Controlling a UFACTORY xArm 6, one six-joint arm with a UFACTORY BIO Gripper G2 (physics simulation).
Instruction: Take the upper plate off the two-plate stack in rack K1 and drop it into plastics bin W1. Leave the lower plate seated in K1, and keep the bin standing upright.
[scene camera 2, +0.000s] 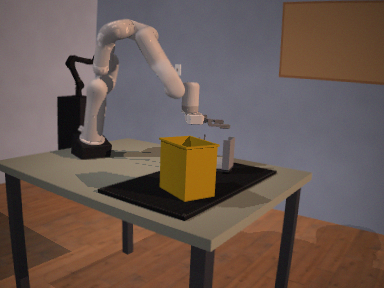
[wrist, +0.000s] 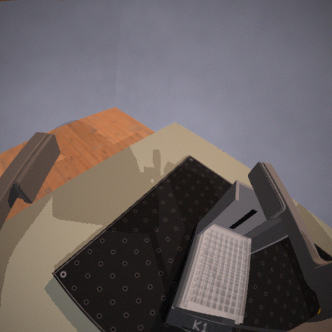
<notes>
In view: my gripper (wrist: 164, 155), a yellow bin W1 (scene camera 2: 188, 164) and a clear gridded plate (wrist: 217, 281).
</notes>
